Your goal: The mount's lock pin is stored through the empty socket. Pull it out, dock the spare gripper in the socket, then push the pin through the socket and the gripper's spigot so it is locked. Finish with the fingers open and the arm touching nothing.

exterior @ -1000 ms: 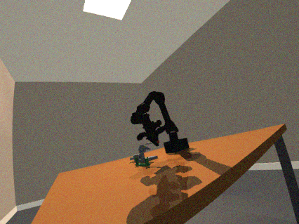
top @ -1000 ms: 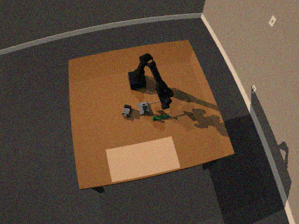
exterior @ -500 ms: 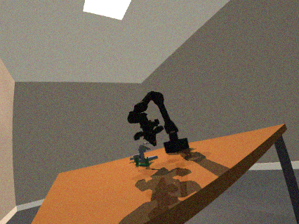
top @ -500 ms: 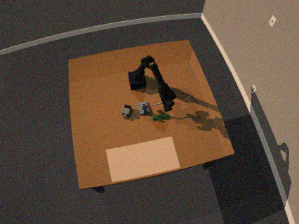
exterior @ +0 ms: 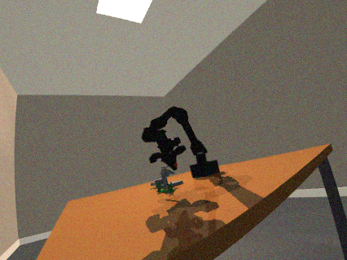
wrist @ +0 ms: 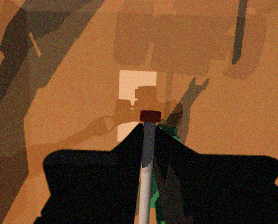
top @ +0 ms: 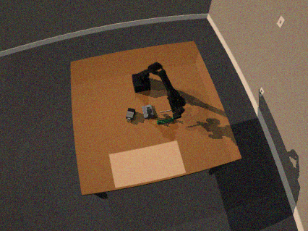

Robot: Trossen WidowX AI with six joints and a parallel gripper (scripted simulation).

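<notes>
My gripper tip is 9 cm to the left of the green piece, 7 cm above it and 3 cm short of it. Round my gripper tip: mount (20 cm to the right, 8 cm behind, 4 cm below); spare gripper (35 cm to the right, 9 cm behind, 7 cm below).
</notes>
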